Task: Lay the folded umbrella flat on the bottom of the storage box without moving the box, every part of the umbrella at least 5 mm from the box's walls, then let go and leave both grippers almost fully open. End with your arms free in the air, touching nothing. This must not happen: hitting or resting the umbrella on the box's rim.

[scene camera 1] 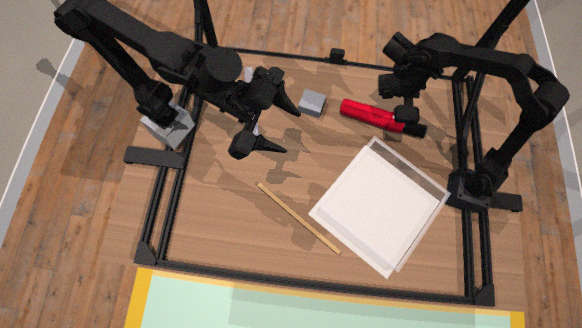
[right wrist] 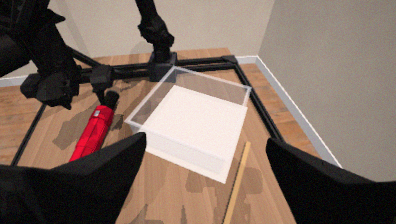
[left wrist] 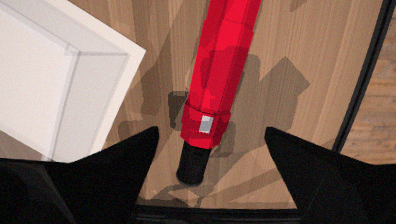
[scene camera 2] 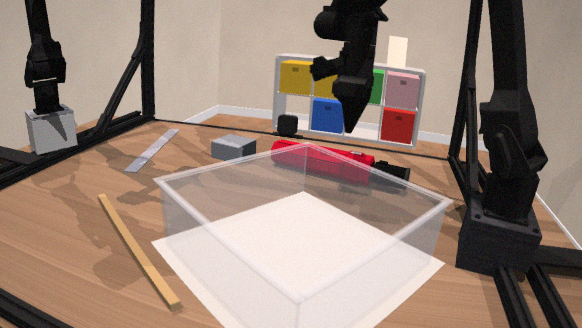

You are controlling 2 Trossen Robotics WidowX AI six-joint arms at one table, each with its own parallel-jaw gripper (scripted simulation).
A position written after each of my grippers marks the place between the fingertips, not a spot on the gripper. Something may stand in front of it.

I see my left gripper (scene camera 2: 350,127), my right gripper (scene camera 1: 293,133), a storage box (scene camera 2: 303,211), a folded umbrella (scene camera 1: 364,112) and a grey block (scene camera 2: 228,147).
The storage box is seen too in scene camera 1 (scene camera 1: 388,204), in the right wrist view (right wrist: 201,112) and in the left wrist view (left wrist: 83,83). The folded umbrella is seen too in the right wrist view (right wrist: 91,139) and in scene camera 2 (scene camera 2: 404,173). My left gripper shows as well in scene camera 1 (scene camera 1: 395,107), in the right wrist view (right wrist: 87,106) and in the left wrist view (left wrist: 211,132). The right wrist view does not show the grey block, which is hidden by my right gripper. The left wrist view misses the grey block: it is out of frame.
